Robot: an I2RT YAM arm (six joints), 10 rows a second.
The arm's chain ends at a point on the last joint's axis. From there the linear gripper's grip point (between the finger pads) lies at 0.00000 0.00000 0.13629 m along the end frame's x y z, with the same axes.
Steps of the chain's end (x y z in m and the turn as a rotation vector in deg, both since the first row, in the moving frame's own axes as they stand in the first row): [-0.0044, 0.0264, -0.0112, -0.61, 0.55, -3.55]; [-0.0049, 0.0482, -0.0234, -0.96, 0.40, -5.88]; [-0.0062, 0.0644, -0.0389, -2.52, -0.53, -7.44]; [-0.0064, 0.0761, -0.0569, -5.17, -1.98, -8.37]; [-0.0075, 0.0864, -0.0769, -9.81, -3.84, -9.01]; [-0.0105, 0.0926, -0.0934, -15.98, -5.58, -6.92]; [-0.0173, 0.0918, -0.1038, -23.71, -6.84, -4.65]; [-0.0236, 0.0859, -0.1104, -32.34, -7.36, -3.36]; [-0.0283, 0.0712, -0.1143, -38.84, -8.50, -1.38]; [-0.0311, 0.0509, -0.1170, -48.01, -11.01, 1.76]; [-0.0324, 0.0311, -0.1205, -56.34, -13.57, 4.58]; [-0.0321, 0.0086, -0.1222, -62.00, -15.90, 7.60]
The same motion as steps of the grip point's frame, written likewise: [-0.0030, 0.0278, -0.0112, -0.61, 0.55, -3.55]; [-0.0038, 0.0504, -0.0234, -0.96, 0.40, -5.88]; [-0.0071, 0.0705, -0.0390, -2.52, -0.53, -7.44]; [-0.0102, 0.0887, -0.0575, -5.17, -1.98, -8.37]; [-0.0147, 0.1102, -0.0792, -9.81, -3.84, -9.01]; [-0.0213, 0.1308, -0.0993, -15.98, -5.58, -6.92]; [-0.0308, 0.1471, -0.1162, -23.71, -6.84, -4.65]; [-0.0379, 0.1591, -0.1326, -32.34, -7.36, -3.36]; [-0.0459, 0.1566, -0.1458, -38.84, -8.50, -1.38]; [-0.0558, 0.1512, -0.1643, -48.01, -11.01, 1.76]; [-0.0643, 0.1421, -0.1844, -56.34, -13.57, 4.58]; [-0.0712, 0.1246, -0.1986, -62.00, -15.90, 7.60]
